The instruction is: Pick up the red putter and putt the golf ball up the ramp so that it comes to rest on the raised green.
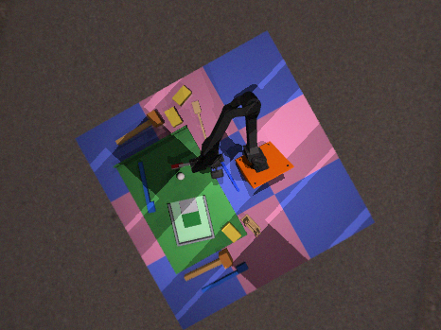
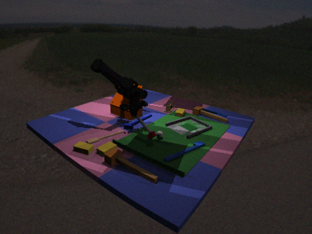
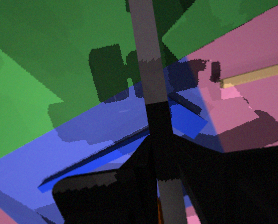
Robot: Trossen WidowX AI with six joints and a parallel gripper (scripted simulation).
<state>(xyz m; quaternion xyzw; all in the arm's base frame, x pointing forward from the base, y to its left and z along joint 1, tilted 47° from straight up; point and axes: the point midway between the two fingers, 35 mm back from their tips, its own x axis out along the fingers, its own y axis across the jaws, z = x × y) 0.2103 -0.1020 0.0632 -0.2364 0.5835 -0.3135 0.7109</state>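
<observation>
Now: the red putter 11 cm ahead of my gripper tip and 2 cm to the right of it. Round my gripper tip: wooden spatula: 26 cm to the right, 7 cm below, 1 cm behind; white golf ball: 22 cm ahead, 5 cm below, 2 cm to the left; green mat: 27 cm ahead, 15 cm to the left, 7 cm below.
</observation>
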